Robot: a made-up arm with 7 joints.
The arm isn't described. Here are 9 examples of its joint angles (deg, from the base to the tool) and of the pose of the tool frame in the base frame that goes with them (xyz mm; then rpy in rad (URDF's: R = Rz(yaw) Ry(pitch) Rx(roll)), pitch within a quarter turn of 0, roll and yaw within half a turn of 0).
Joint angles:
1: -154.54 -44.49 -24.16 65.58 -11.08 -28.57 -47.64
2: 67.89 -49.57 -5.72 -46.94 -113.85 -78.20 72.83
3: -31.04 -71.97 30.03 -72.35 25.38 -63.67 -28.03
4: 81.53 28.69 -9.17 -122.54 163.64 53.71 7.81
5: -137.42 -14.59 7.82 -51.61 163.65 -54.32 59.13
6: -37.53 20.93 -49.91 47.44 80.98 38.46 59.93
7: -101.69 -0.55 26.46 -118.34 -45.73 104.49 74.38
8: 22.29 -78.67 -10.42 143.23 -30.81 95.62 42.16
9: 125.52 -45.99 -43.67 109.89 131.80 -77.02 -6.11
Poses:
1: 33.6 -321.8 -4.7 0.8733 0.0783 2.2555
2: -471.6 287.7 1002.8 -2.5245 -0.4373 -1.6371
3: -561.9 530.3 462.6 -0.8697 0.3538 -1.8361
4: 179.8 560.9 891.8 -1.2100 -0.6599 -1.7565
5: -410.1 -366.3 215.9 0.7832 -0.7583 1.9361
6: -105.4 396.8 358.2 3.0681 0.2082 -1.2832
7: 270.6 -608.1 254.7 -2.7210 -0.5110 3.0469
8: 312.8 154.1 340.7 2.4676 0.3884 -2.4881
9: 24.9 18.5 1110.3 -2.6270 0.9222 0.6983
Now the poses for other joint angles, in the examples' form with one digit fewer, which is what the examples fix.
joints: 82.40 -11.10 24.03 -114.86 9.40 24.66 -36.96
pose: 109 503 968 0.815 1.266 -2.748
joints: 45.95 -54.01 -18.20 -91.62 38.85 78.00 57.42
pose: -775 -28 496 -1.304 -1.027 0.412
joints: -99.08 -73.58 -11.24 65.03 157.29 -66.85 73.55
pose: 90 -161 228 -1.473 -0.645 1.011
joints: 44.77 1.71 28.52 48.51 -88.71 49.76 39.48
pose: -641 -93 958 2.276 1.063 0.577
